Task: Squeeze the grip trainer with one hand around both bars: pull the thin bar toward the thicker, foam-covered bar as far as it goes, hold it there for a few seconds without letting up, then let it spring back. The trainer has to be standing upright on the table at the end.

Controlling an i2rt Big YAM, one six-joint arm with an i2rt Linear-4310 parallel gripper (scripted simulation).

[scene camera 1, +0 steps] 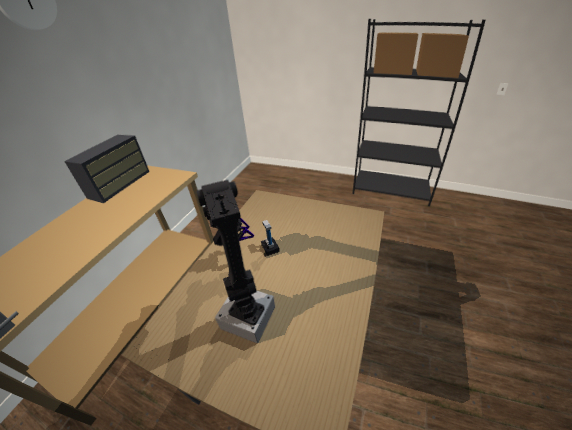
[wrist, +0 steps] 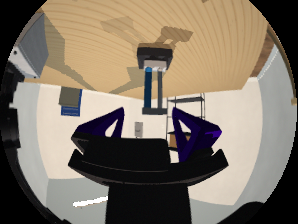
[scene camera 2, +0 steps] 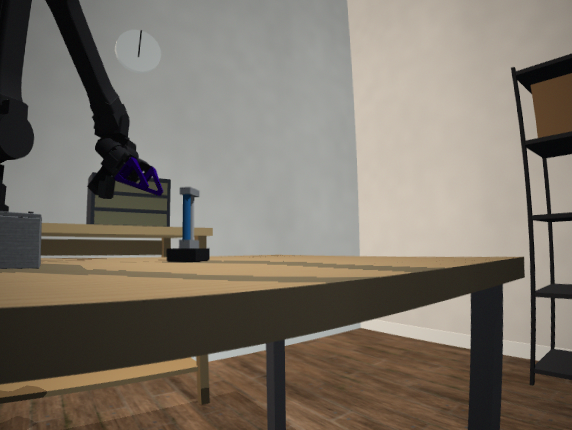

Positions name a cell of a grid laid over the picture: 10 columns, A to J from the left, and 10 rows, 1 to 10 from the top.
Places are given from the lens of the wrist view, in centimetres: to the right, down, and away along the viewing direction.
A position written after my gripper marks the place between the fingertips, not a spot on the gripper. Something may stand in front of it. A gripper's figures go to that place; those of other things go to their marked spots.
my gripper (wrist: E5): 0, 0, 13
grip trainer (wrist: F3): 1, -13, 21
